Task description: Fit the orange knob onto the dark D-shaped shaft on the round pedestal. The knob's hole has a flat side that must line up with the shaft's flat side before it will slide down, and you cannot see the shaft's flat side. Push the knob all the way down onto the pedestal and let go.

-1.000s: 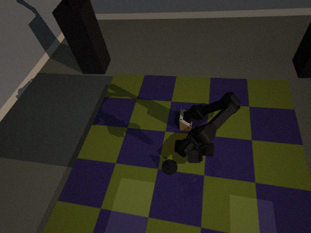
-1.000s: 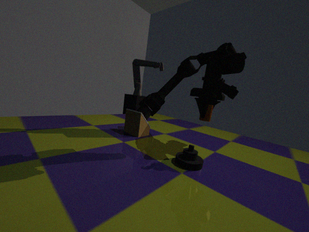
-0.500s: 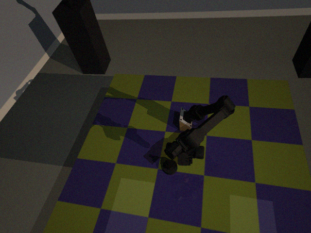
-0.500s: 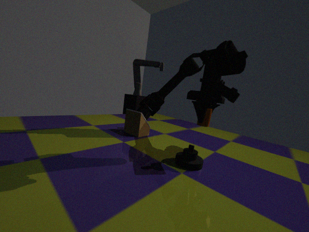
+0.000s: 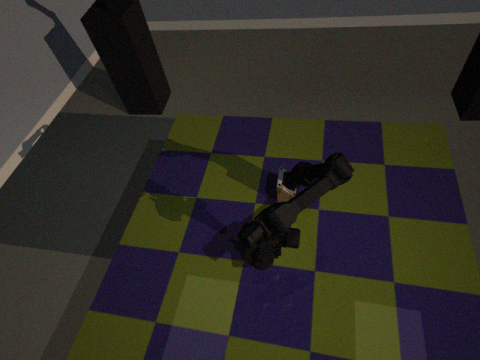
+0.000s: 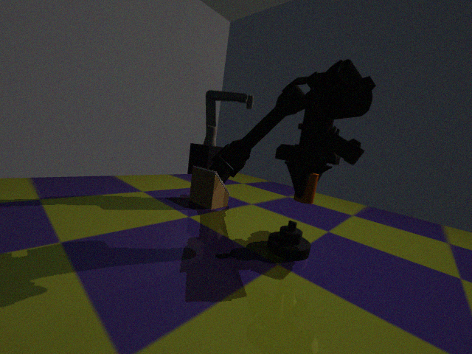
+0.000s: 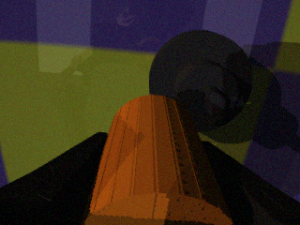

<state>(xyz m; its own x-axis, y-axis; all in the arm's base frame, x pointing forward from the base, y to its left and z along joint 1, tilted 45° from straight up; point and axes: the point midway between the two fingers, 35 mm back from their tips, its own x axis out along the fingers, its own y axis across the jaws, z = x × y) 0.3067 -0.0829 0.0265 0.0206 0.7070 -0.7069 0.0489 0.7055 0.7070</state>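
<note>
Right now my gripper tip is 8 cm above the dark pedestal and 4 cm to the left of it. Also, from my gripper tip: orange knob (2 cm above).
</note>
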